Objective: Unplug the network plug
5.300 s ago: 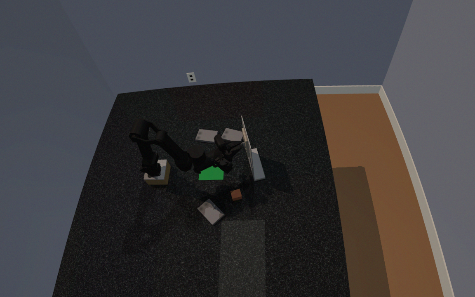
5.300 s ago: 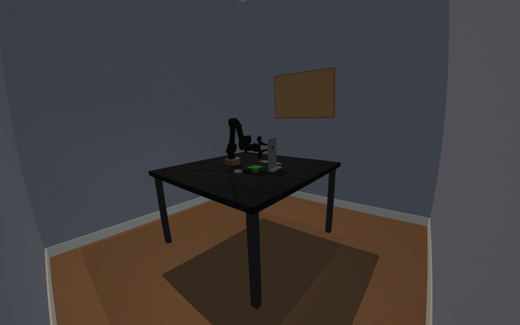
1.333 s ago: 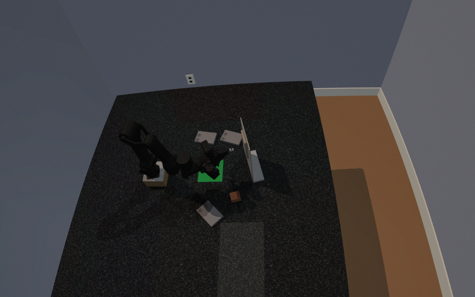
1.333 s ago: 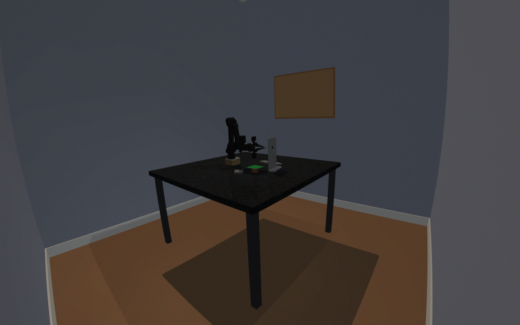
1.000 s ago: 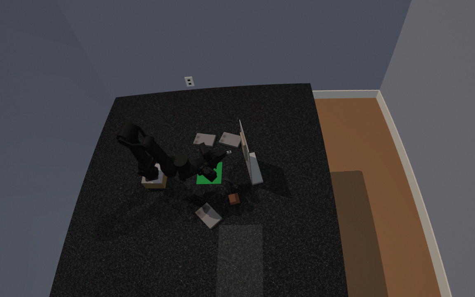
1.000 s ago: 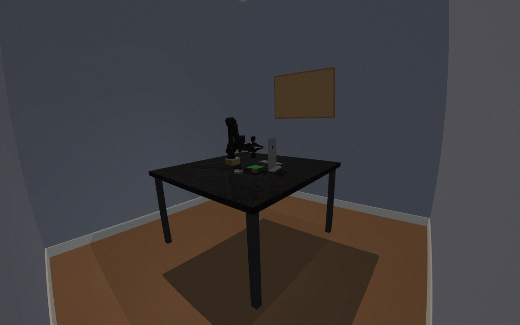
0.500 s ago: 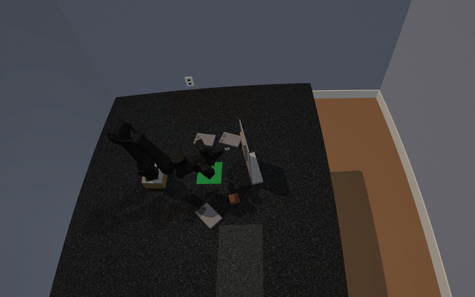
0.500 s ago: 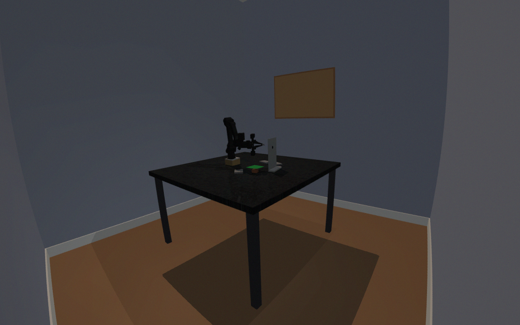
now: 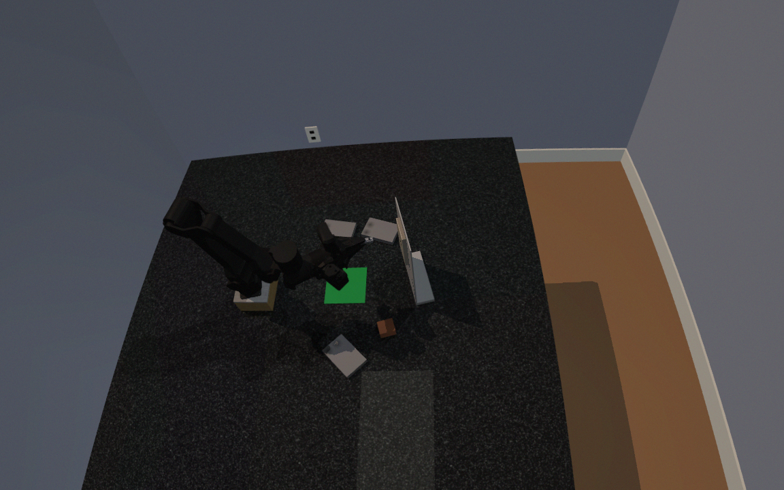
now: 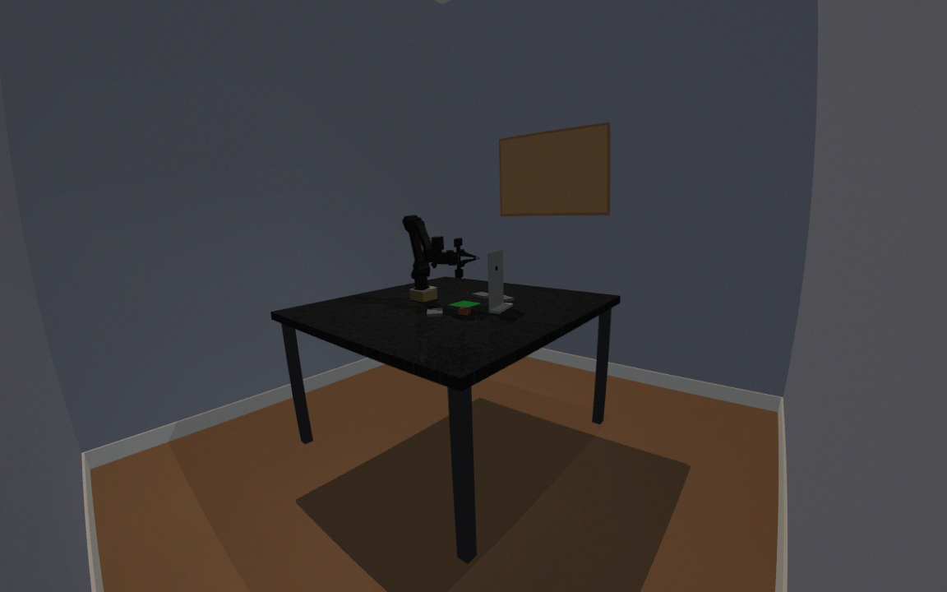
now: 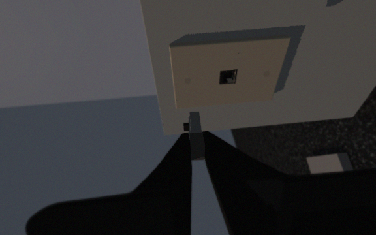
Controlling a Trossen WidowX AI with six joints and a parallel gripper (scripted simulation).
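Right now the green marked square is 90 mm behind my gripper tip, 30 mm to the left of it and 240 mm below it. From my gripper tip the other things lie so: grey network plug (right at my gripper tip); upright panel (100 mm ahead, 10 mm to the left, 120 mm below); orange block (10 mm ahead, 140 mm to the right, 220 mm below).
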